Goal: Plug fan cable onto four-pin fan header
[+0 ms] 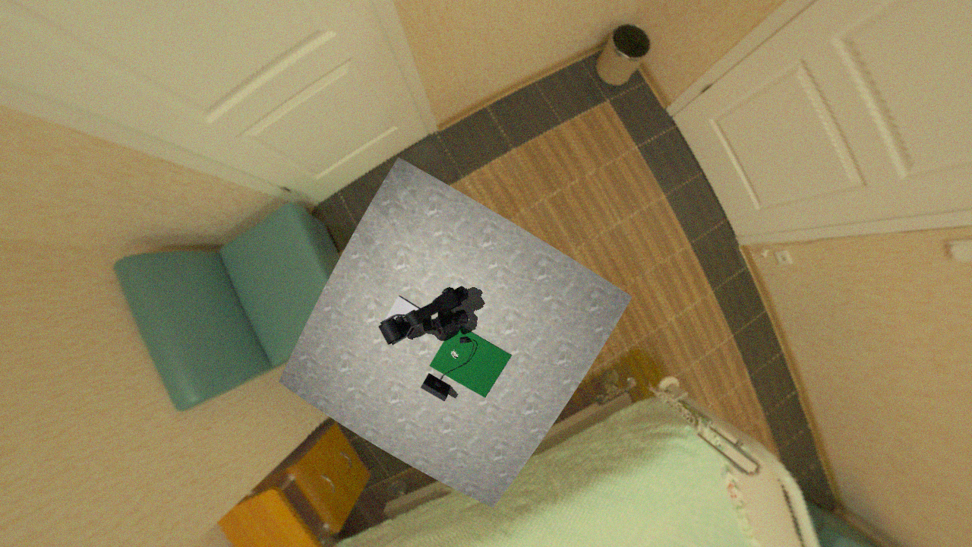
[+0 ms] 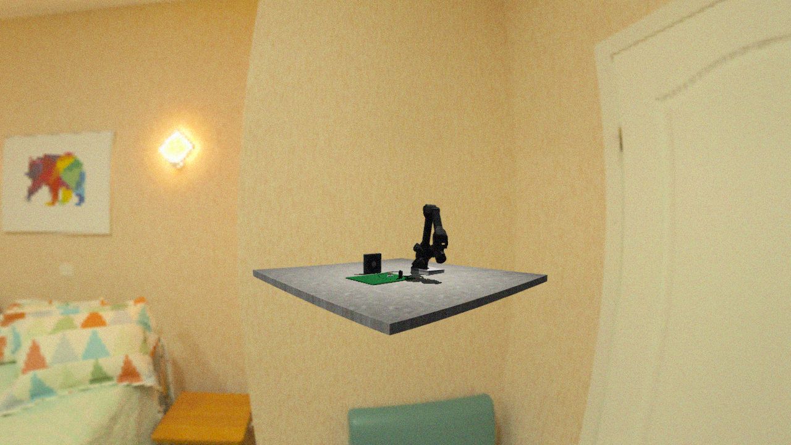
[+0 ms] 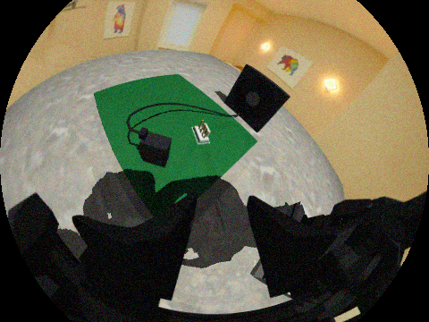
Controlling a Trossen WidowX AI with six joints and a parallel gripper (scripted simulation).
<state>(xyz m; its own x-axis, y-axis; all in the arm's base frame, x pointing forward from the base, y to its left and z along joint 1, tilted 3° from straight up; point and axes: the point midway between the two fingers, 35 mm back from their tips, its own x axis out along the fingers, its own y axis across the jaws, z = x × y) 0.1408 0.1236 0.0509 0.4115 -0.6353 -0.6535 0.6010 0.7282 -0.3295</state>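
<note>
The dark plug lies 90 mm ahead of my gripper tip, 40 mm below it and 20 mm to the left of it. The rest, counted from my gripper tip: black fan: 220 mm to the right, 130 mm ahead; then green board: 180 mm ahead, 80 mm below, 40 mm to the right; then fan header: 100 mm ahead, 70 mm to the right, 60 mm below.
</note>
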